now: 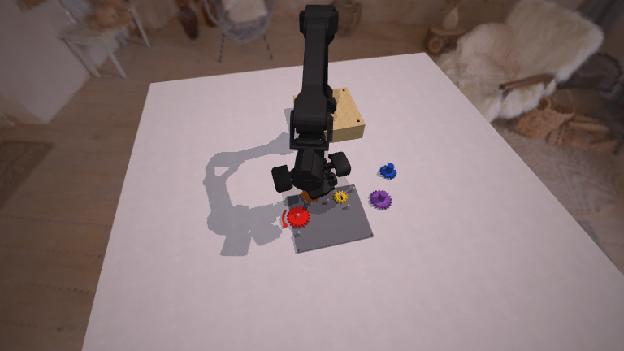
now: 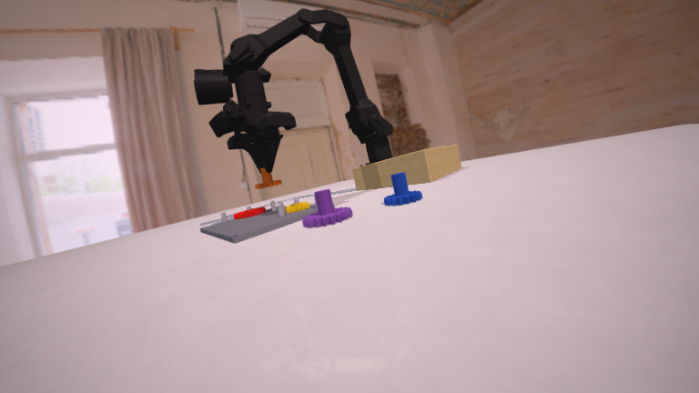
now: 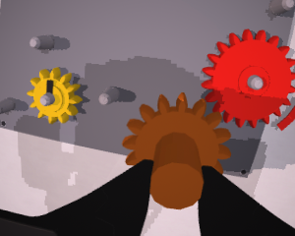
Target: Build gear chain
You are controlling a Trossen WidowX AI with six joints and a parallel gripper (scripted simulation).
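Right now my gripper tip is 10 mm above the orange gear. The rest, counted from my gripper tip: red gear 30 mm ahead, 40 mm to the right, 70 mm below; red arrow 30 mm ahead, 80 mm to the right, 80 mm below; yellow gear 90 mm to the left, 70 mm below.
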